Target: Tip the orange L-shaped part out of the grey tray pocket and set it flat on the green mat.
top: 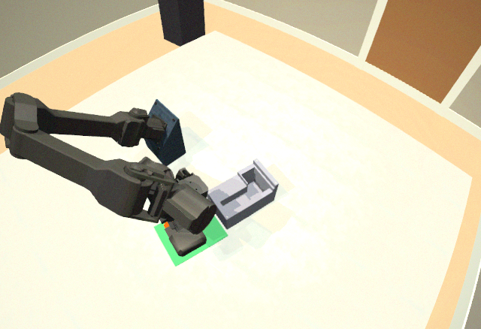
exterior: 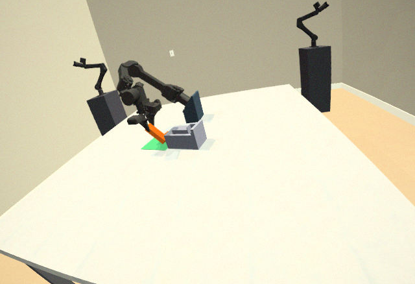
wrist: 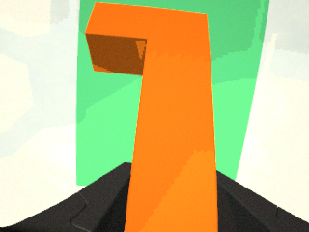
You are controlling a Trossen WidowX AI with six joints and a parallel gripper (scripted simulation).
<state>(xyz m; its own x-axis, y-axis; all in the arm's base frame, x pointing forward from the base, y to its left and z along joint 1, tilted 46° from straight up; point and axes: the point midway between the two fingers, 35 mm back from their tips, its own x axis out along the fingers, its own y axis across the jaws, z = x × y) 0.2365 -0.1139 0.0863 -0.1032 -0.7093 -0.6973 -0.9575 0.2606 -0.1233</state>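
Now: gripper tip 1 cm past the orange L-shaped part, 4 cm to the right of it and 3 cm above it. Also, from my gripper tip: green mat: 1 cm ahead, 2 cm to the left, 8 cm below.
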